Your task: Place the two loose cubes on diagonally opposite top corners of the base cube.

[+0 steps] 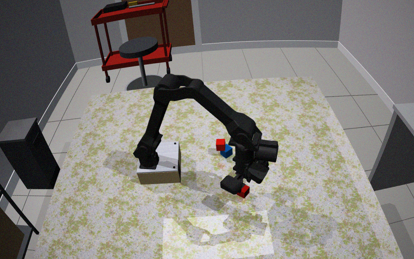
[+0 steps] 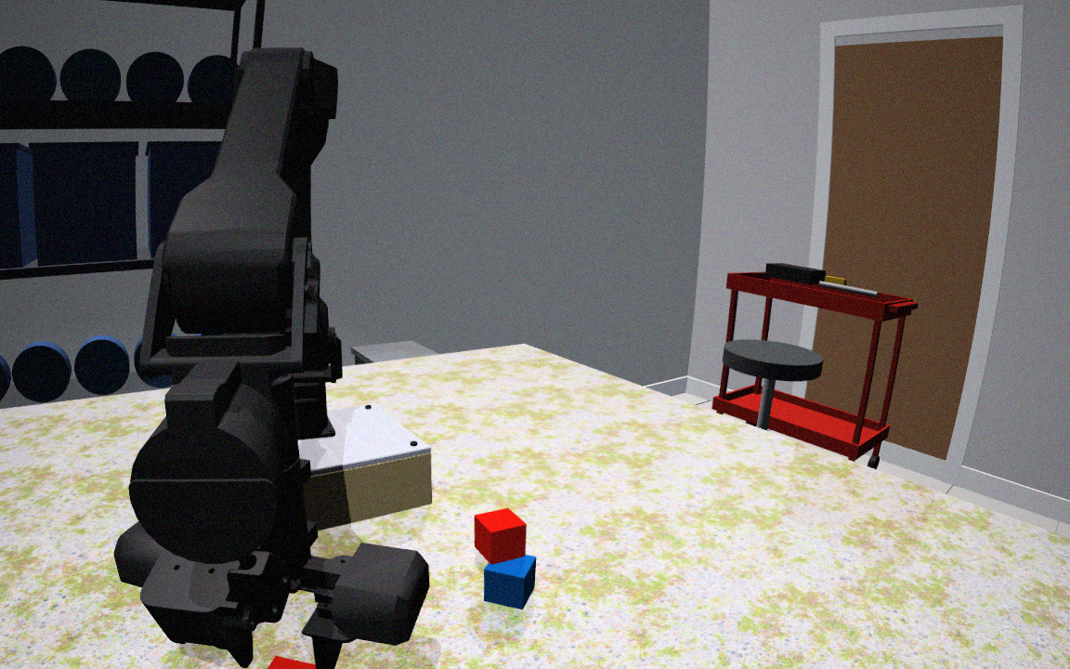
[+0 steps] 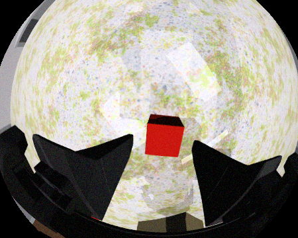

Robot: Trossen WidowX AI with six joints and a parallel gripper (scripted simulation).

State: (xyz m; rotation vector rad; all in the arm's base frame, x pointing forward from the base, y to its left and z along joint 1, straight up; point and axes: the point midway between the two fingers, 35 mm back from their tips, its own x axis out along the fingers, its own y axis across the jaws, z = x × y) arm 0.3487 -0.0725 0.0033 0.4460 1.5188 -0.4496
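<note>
My gripper tip is 20 cm to the right of the blue cube, 8 cm past it and 2 cm above it.
</note>
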